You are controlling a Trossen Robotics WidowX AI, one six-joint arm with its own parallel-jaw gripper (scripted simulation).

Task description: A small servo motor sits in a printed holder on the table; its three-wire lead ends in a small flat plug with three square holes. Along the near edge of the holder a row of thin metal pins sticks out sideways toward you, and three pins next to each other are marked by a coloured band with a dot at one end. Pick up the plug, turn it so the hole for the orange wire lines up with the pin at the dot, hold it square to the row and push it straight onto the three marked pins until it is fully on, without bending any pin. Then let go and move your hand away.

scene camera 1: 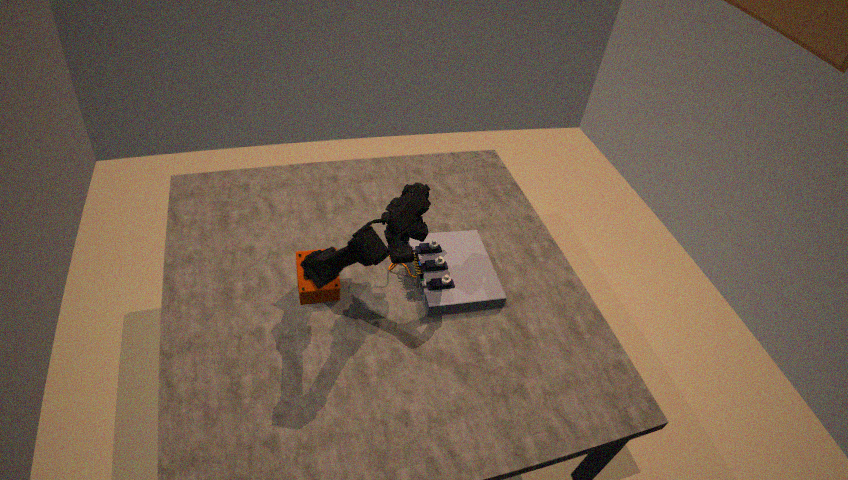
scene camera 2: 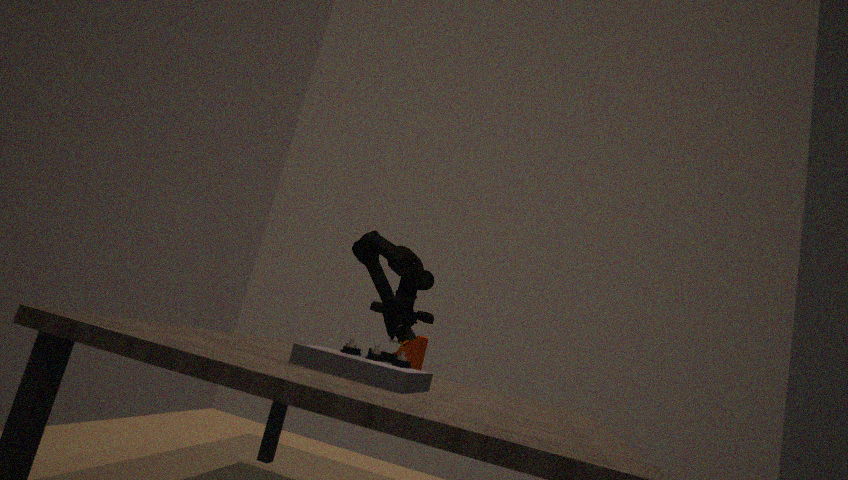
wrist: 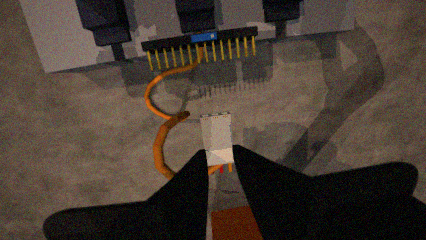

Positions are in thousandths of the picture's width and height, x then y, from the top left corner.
Labels:
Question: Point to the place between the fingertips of my gripper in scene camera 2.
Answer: At 466, 711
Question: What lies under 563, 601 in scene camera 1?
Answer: A grey printed holder.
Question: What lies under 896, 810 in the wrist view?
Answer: My gripper.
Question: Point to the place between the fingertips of my gripper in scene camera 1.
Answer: At 465, 536

